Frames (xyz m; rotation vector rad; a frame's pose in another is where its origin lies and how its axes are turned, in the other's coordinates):
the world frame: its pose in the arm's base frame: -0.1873 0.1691 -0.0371 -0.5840 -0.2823 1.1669
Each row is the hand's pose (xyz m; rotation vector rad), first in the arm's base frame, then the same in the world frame.
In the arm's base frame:
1: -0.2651 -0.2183 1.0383 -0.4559 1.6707 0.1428
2: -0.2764 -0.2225 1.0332 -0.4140 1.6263 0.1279
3: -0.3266 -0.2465 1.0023 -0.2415 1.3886 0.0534
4: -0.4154 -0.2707 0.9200 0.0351 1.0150 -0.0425
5: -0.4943 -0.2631 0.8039 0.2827 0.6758 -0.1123
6: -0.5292 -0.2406 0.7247 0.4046 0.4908 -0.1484
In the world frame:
1: -0.4803 -0.6529 0.8097 1.0232 1.8204 -0.1816
2: -0.4880 -0.6423 0.8100 1.0445 1.7751 -0.2334
3: -0.5265 -0.5921 0.8029 1.1030 1.5436 -0.4846
4: -0.5754 -0.4828 0.7729 1.1790 1.1383 -0.8305
5: -0.5882 -0.3534 0.7193 1.2233 0.7387 -1.0940
6: -0.5738 -0.2753 0.6782 1.2271 0.5187 -1.2202

